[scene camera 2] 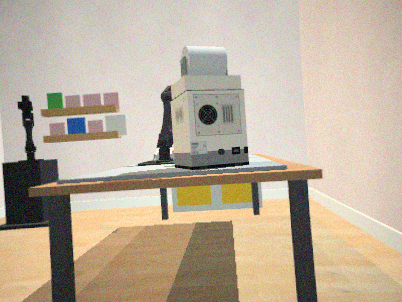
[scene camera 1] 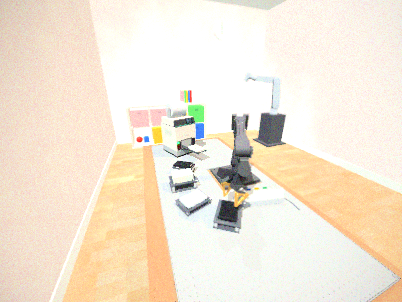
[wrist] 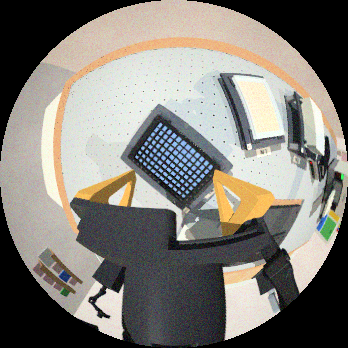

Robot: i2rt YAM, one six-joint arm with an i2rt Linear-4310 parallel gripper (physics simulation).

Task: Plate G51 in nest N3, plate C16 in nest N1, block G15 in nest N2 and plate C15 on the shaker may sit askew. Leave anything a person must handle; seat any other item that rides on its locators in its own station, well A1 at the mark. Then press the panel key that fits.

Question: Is my gripper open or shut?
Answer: Open.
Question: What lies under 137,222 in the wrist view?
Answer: My gripper.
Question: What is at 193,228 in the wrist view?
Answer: A white button box.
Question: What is my gripper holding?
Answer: Nothing.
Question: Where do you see a white button box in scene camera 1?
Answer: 273,195
